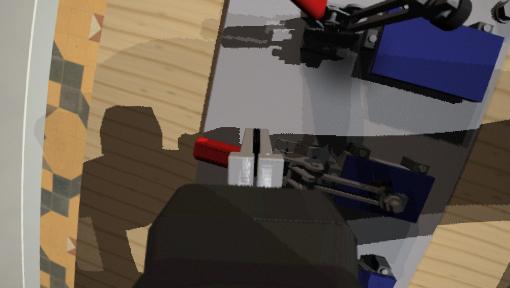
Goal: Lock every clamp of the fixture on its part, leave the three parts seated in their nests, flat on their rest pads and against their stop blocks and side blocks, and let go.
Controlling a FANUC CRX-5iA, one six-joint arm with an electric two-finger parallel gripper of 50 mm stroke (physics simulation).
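Frame: origin at the arm's base, x ahead, y left, z up, level; metres.
Where they show: gripper, fingertip midpoint: (256,143).
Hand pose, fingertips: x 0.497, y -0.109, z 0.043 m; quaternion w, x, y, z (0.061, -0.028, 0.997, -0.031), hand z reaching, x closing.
Note:
Things, the pixels of their top centre, and the offset from my fingertips. "pt": a spot on its surface instead. Level surfaces: height alone.
- middle clamp at a spot on its surface: (215,151) pt dx +0.028, dy +0.009, dz +0.004 m
- shaded middle blue part at its top centre: (384,190) dx -0.103, dy +0.028, dz -0.016 m
- upper blue part at its top centre: (438,54) dx -0.126, dy -0.081, dz -0.026 m
- black tip at a spot on its surface: (454,14) pt dx -0.088, dy -0.081, dz +0.046 m
- third blue part at a spot on its surface: (376,279) pt dx -0.120, dy +0.114, dz -0.021 m
- grey fixture plate at a spot on its surface: (260,95) pt dx +0.005, dy -0.034, dz -0.042 m
- wooden table at its surface level: dz -0.057 m
- bolt at a spot on its surface: (501,11) pt dx -0.177, dy -0.123, dz -0.038 m
My gripper (256,143) is shut with nothing between its fingers. It stands at the red handle of the middle clamp (215,151), whose right end is hidden behind the fingers. That clamp's arm reaches over the shaded middle blue part (417,192), with its spindle (394,202) above the part; contact cannot be told. The upper blue part (435,60) sits by small blocks. The upper clamp's arm (385,16) reaches over it, ending in a black tip (454,14); its red handle (313,6) is cut off by the top edge. A third blue part (376,279) shows partly at the bottom.
The grey fixture plate (260,95) lies on a wooden table (150,75). A bolt (501,11) is at the plate's upper right. Patterned floor tiles (62,130) and a pale surface (12,150) are at the left. Arm shadows cross the plate and table.

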